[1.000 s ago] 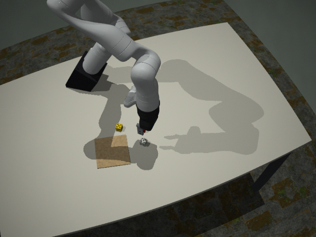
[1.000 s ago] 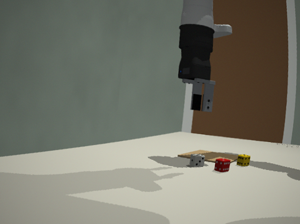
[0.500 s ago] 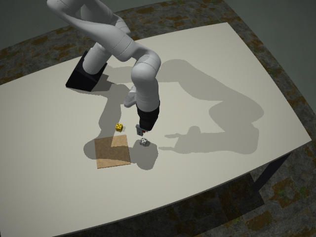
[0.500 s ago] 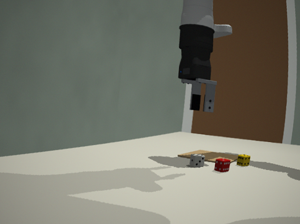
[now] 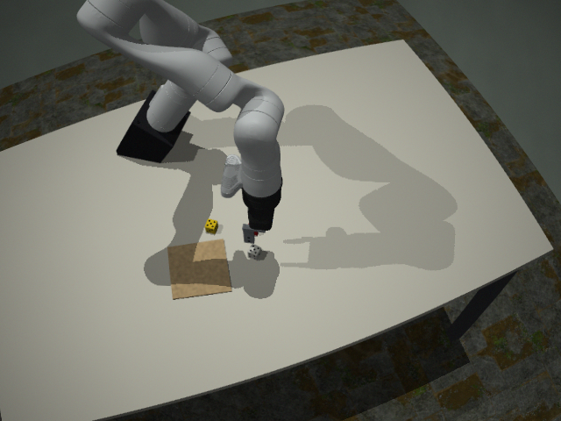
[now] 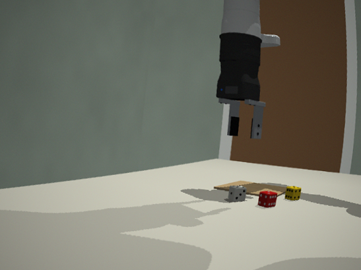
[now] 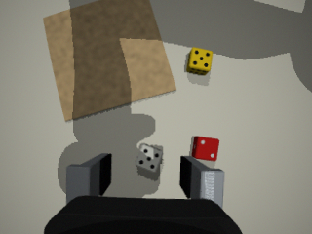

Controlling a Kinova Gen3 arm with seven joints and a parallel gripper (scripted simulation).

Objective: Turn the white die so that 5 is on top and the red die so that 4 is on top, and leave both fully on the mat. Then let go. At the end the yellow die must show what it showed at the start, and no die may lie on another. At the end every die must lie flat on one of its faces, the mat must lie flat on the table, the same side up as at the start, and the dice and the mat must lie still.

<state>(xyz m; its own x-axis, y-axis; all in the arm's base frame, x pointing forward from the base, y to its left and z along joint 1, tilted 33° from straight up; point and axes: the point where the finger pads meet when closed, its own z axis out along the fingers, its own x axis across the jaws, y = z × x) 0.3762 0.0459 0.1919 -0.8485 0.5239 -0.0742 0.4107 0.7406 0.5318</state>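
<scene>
Right now my hand is 120 mm above the white die. The rest, counted from my hand: red die (70 mm behind, 20 mm to the left, 120 mm below); then brown mat (140 mm to the right, 130 mm below); then yellow die (100 mm behind, 80 mm to the right, 120 mm below).
</scene>
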